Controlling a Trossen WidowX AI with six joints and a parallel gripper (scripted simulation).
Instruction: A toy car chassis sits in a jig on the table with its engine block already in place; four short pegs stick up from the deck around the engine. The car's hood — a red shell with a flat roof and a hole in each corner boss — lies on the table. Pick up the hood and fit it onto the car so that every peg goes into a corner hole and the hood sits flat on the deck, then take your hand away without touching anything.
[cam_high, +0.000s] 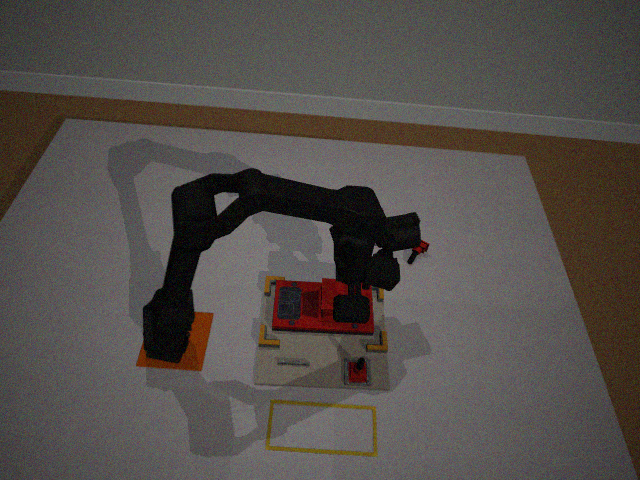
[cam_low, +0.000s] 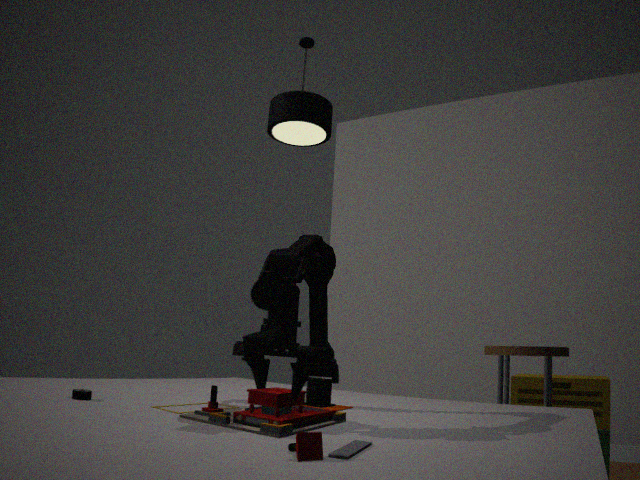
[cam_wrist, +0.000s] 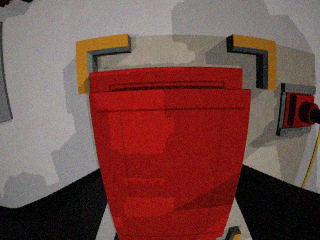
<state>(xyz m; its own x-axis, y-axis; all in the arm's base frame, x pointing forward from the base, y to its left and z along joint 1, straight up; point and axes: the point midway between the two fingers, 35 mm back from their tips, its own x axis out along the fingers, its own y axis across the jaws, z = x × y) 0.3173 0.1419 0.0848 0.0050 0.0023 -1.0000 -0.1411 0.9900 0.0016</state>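
Now: the jig plate 40 mm to the right of my gripper tip, 40 mm below it and 30 mm behind it. Also, from my gripper tip: red hood (10 mm above).
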